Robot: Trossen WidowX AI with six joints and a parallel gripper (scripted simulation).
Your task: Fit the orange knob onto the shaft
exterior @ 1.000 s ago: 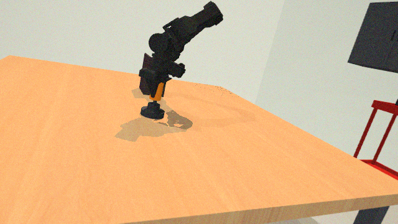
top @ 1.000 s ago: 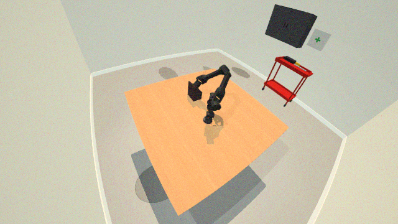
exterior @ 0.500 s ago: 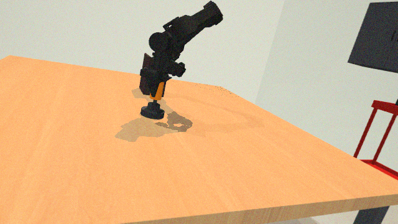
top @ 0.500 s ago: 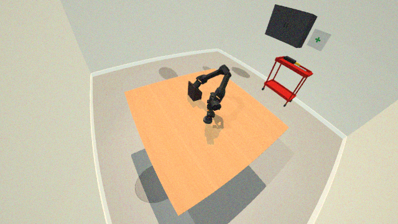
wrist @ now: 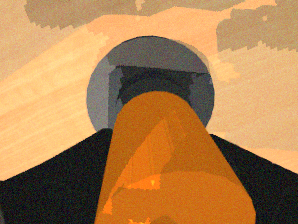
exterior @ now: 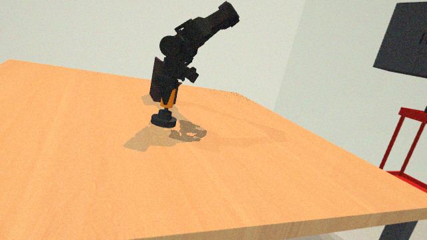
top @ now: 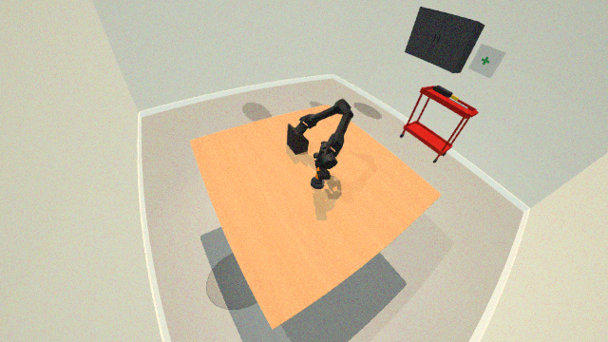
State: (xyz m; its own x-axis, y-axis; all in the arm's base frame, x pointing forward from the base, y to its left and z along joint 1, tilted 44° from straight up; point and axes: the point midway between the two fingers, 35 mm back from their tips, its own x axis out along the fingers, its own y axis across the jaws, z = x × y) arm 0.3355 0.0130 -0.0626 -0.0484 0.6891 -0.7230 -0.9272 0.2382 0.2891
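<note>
Right now my gripper tip is 2 cm below the orange knob. Also, from my gripper tip: round dark pedestal 4 cm below.
</note>
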